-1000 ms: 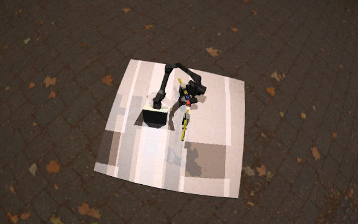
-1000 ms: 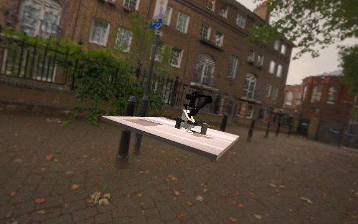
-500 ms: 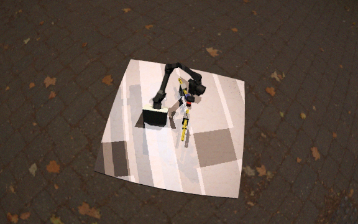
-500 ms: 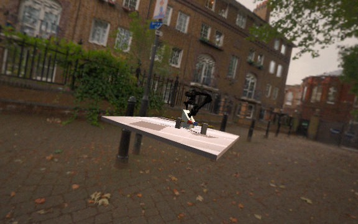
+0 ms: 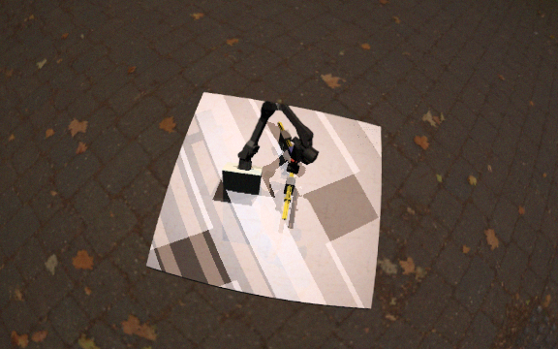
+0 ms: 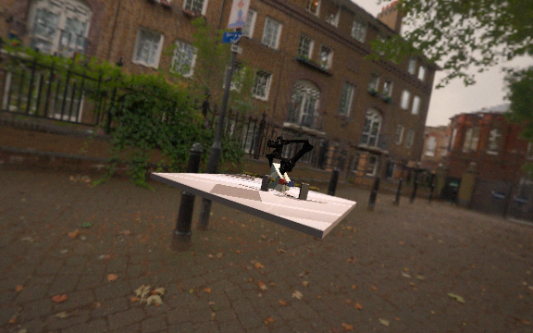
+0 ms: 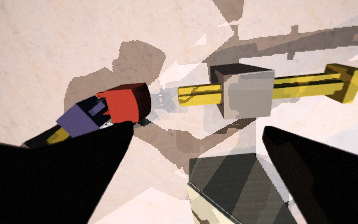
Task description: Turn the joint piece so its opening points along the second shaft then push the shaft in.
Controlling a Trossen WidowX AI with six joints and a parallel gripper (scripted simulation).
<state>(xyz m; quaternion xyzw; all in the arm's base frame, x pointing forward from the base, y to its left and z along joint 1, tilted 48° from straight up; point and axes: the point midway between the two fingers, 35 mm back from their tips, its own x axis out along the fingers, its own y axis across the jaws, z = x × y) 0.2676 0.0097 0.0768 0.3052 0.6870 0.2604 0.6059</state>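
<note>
The red square joint piece is 90 mm to the left of my gripper tip and 90 mm below it.
</note>
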